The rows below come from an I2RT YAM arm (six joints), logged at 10 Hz.
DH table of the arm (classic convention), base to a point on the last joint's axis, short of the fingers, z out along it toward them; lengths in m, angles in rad. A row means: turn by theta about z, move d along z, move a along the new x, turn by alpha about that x. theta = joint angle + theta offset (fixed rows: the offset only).
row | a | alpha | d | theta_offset
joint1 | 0.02 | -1.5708 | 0.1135 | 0
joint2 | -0.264 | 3.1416 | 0 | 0
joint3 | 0.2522 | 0 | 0 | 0.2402
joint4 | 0.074 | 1.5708 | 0 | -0.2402
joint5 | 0 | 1.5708 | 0 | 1.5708
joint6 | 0 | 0 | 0.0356 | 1.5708
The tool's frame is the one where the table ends.
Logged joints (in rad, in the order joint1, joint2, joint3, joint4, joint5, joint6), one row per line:
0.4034 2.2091 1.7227 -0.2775 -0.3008 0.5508
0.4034 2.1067 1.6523 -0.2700 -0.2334 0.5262
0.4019 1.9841 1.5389 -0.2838 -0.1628 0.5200
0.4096 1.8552 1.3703 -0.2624 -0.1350 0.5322
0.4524 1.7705 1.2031 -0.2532 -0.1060 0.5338
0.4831 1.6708 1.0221 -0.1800 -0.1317 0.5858
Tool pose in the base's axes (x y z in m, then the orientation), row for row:
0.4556 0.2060 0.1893 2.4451 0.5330 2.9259
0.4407 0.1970 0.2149 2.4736 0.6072 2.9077
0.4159 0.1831 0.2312 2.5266 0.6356 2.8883
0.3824 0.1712 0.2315 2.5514 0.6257 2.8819
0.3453 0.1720 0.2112 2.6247 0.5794 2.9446
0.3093 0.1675 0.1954 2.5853 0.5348 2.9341
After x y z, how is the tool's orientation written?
As angles about the fixed x, y, z axes (roll, pitch, yaw), in radians.
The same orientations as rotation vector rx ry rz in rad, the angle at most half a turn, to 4 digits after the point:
0.0221 2.4412 0.8055
0.0207 2.3869 0.7311
0.0537 2.3782 0.6470
0.0762 2.3938 0.6186
0.0490 2.4678 0.5752
0.0640 2.4932 0.6356

